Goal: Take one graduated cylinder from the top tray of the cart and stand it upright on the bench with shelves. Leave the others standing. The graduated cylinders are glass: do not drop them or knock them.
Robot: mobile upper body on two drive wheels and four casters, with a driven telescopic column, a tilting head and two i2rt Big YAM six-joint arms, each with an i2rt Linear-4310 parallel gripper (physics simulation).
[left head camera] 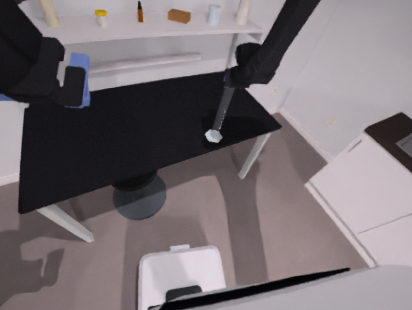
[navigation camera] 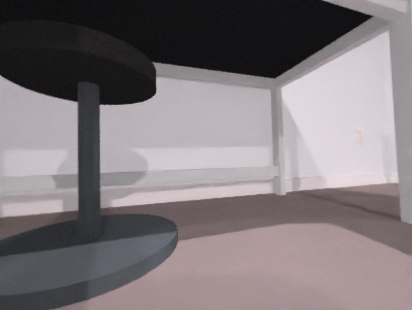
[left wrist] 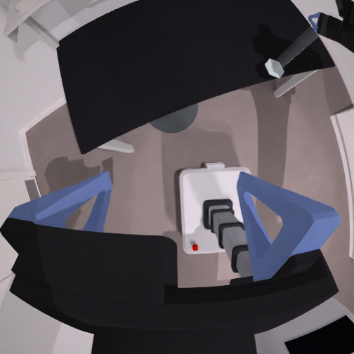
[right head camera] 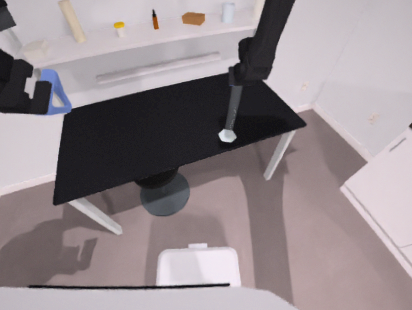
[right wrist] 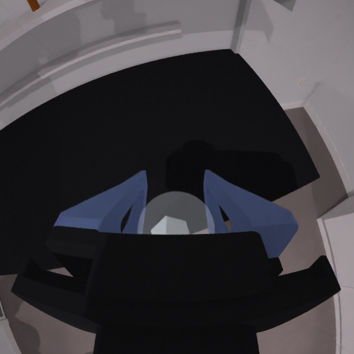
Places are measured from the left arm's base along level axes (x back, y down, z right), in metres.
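Pixels of known places: left gripper, fingertip midpoint: [left head camera: 55,98] [right head camera: 45,107]; right gripper, fingertip midpoint: [left head camera: 228,80] [right head camera: 236,78].
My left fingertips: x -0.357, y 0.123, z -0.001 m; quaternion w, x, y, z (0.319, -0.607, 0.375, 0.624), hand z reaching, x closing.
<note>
Behind a point stands the place of what it marks.
A clear graduated cylinder [left head camera: 223,107] {x -0.739, y 0.445, z 0.420 m} [right head camera: 233,107] {x -0.738, y 0.449, z 0.424 m} [left wrist: 295,47] [right wrist: 175,212] with a pale hexagonal base hangs near upright from my right gripper [left head camera: 229,83] {x -0.796, y 0.344, z 0.434 m} [right head camera: 236,83] {x -0.796, y 0.344, z 0.434 m} [left wrist: 313,19] [right wrist: 174,177], which is shut on it near its top. Its base shows over the front right part of the black-topped bench with shelves [left head camera: 125,125] [right head camera: 125,130] [left wrist: 150,60] [right wrist: 100,125]; the exact gap below the base is unclear. My left gripper [left wrist: 173,178] is wide open and empty, left of the bench's middle in the head views. The cart and other cylinders do not show.
The shelf [left head camera: 130,28] [right head camera: 145,40] behind holds a yellow-capped jar [left head camera: 101,18] {x -1.161, y 0.263, z -0.123 m}, a brown bottle [left head camera: 140,12] {x -1.260, y 0.254, z 0.049 m}, a brown block [left head camera: 179,16] {x -1.314, y 0.270, z 0.252 m} and a clear beaker [left head camera: 214,15] {x -1.323, y 0.248, z 0.451 m}. A round stool [navigation camera: 89,150] {x -0.834, y 1.263, z -0.066 m} stands under the bench front. A white cabinet [left head camera: 365,185] {x -0.509, y 0.960, z 1.640 m} stands at the right.
</note>
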